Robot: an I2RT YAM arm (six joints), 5 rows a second.
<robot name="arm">
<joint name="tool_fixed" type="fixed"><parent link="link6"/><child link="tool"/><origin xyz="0 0 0" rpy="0 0 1.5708"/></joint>
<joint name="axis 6" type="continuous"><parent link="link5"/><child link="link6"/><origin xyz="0.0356 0 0.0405" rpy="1.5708 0 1.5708"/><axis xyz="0 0 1"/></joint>
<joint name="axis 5" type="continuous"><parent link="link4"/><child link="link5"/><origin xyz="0.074 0.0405 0.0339" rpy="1.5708 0 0"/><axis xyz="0 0 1"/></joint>
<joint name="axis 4" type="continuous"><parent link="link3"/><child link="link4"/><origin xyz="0.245 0.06 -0.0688"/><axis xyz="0 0 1"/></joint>
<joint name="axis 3" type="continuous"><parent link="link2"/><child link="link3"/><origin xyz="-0.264 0 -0.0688" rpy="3.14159 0 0"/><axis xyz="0 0 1"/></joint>
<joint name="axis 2" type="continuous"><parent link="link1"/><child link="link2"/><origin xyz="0.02 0.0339 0.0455" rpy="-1.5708 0 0"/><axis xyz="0 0 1"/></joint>
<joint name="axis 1" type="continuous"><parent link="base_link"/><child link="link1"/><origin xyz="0 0 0.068"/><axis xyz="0 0 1"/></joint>
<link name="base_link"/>
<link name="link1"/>
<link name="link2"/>
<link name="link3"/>
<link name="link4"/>
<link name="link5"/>
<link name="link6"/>
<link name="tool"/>
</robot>
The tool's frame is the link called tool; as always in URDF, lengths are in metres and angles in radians. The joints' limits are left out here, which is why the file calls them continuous.
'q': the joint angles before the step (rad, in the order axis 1, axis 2, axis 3, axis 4, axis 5, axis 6). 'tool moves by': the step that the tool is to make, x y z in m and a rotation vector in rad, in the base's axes. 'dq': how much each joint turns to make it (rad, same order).
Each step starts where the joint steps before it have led.
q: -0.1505, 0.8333, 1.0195, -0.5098, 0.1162, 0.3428
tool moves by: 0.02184, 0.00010, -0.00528, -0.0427, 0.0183, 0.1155
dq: 0.0000, 0.0725, 0.0000, 0.0663, -0.0950, -0.0798
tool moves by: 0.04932, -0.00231, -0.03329, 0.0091, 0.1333, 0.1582
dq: 0.0004, 0.1927, 0.0000, 0.0557, -0.1412, -0.0713
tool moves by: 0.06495, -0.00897, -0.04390, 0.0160, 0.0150, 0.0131
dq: 0.0008, 0.2597, 0.0000, 0.2434, -0.0172, 0.0065
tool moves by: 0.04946, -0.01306, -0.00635, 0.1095, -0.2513, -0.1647
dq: -0.0058, 0.1820, 0.0305, 0.4013, 0.0977, 0.1930
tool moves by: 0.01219, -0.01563, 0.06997, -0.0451, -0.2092, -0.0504
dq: -0.0343, 0.0164, 0.2041, 0.0259, 0.0171, -0.0065
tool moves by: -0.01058, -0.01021, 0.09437, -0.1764, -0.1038, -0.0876
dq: -0.0275, 0.0004, 0.3174, -0.1789, 0.0527, -0.1545
